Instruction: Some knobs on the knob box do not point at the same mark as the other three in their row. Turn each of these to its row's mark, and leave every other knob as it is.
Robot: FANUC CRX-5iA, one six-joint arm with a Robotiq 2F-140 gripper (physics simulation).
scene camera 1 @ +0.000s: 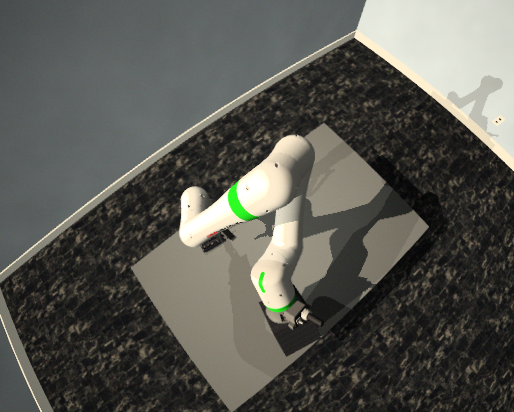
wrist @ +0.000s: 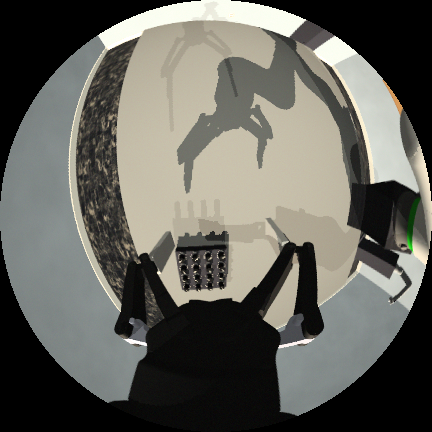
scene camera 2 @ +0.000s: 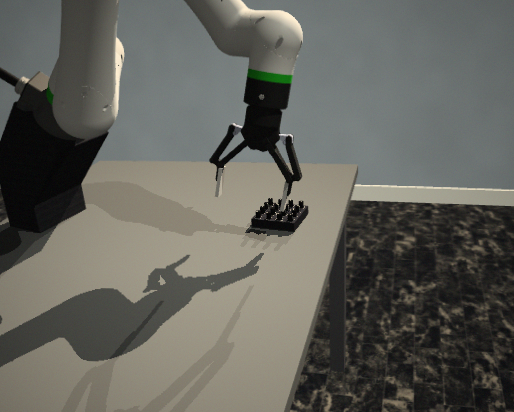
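Seen in the pictures: gripper, between the fingertips: (wrist: 217, 233) (scene camera 2: 250, 202); arm's base, origin of its link: (scene camera 1: 284, 307).
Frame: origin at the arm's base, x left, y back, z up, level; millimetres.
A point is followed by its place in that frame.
Observation:
The knob box (scene camera 1: 214, 243) @(x -79, y -456, z -261 mm) (scene camera 2: 272, 226) @(x -129, y -480, z -275 mm) (wrist: 202, 270) @(x -83, y -502, z -261 mm) is a small black block with rows of upright black knobs. It stands near one edge of the table. In scene camera 1 the arm hides much of it. In the wrist view the knobs show small light marks around them, but which way each one points is too small to tell. My gripper (scene camera 2: 251, 202) @(x -172, y -433, z -193 mm) (wrist: 217, 233) @(x -172, y -433, z -193 mm) is wide open and empty, fingers down, above the table. In scene camera 2 one fingertip overlaps the box's knobs and the other is off to its left; contact cannot be told. Scene camera 1 mostly hides the gripper.
The grey table (scene camera 1: 200, 300) @(x 209, y -352, z -283 mm) (scene camera 2: 280, 310) @(x -468, y -466, z -284 mm) (wrist: 150, 125) @(x -413, y -455, z -284 mm) bears the box and several arm shadows. The robot's black base (scene camera 2: 40, 175) @(x -62, y 62, z -121 mm) (wrist: 375, 205) @(x -6, y 14, z -136 mm) stands on the table, away from the box. The dark patterned floor (scene camera 2: 425, 275) lies beyond the table edge near the box.

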